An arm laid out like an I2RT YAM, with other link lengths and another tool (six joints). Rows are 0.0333 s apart.
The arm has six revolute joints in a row. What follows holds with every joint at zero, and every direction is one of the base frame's. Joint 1 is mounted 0.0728 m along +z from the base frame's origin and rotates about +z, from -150 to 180 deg. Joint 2 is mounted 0.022 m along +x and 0.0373 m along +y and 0.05 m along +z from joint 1 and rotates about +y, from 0 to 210 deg. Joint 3 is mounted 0.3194 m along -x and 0.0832 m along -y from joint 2 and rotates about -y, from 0 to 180 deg. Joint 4 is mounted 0.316 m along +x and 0.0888 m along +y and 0.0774 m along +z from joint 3 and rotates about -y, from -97 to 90 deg. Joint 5 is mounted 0.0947 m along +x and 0.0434 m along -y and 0.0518 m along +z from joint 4 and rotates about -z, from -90 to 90 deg. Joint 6 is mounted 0.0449 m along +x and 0.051 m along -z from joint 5 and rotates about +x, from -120 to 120 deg. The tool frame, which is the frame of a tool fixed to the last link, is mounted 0.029 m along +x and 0.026 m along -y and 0.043 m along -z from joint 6; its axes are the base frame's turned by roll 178.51, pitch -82.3 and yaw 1.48 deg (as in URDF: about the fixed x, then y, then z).
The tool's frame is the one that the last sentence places.
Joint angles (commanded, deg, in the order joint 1, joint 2, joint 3, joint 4, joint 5, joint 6), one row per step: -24.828, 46.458, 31.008, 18.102, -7.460, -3.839; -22.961, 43.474, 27.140, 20.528, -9.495, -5.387; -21.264, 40.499, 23.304, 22.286, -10.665, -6.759; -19.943, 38.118, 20.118, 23.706, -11.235, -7.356; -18.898, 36.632, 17.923, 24.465, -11.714, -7.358; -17.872, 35.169, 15.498, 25.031, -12.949, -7.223; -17.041, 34.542, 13.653, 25.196, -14.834, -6.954; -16.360, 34.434, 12.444, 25.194, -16.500, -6.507; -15.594, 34.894, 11.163, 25.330, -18.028, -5.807; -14.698, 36.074, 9.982, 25.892, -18.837, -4.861; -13.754, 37.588, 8.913, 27.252, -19.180, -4.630; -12.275, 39.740, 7.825, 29.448, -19.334, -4.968; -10.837, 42.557, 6.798, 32.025, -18.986, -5.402; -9.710, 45.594, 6.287, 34.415, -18.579, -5.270; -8.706, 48.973, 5.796, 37.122, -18.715, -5.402; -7.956, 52.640, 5.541, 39.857, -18.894, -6.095; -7.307, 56.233, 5.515, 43.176, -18.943, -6.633; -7.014, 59.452, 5.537, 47.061, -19.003, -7.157
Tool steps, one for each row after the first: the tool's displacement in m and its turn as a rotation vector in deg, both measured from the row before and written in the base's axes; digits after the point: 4 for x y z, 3 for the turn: -0.0044, 0.0143, -0.0113, -2.226, -0.950, 3.807; -0.0058, 0.0122, -0.0137, -1.763, -0.511, 2.754; -0.0050, 0.0091, -0.0126, -0.853, -0.458, 1.833; -0.0028, 0.0069, -0.0104, -0.064, -0.031, 1.521; -0.0026, 0.0077, -0.0133, 0.145, 0.399, 2.268; -0.0006, 0.0070, -0.0131, 0.432, 1.036, 2.731; 0.0003, 0.0058, -0.0103, 0.659, 1.080, 2.372; 0.0009, 0.0060, -0.0129, 1.080, 1.576, 2.321; 0.0015, 0.0056, -0.0138, 1.405, 1.793, 1.716; 0.0019, 0.0045, -0.0113, 0.535, 1.204, 1.284; 0.0031, 0.0061, -0.0112, -0.096, 0.979, 1.644; 0.0031, 0.0052, -0.0123, -0.194, 1.188, 1.113; 0.0034, 0.0041, -0.0098, 0.307, 1.164, 0.712; 0.0034, 0.0042, -0.0101, 0.069, 1.124, 1.151; 0.0037, 0.0028, -0.0092, -0.485, 1.045, 1.004; 0.0047, 0.0022, -0.0058, -0.477, 0.191, 0.763; 0.0049, 0.0005, -0.0024, -0.587, -0.791, 0.415
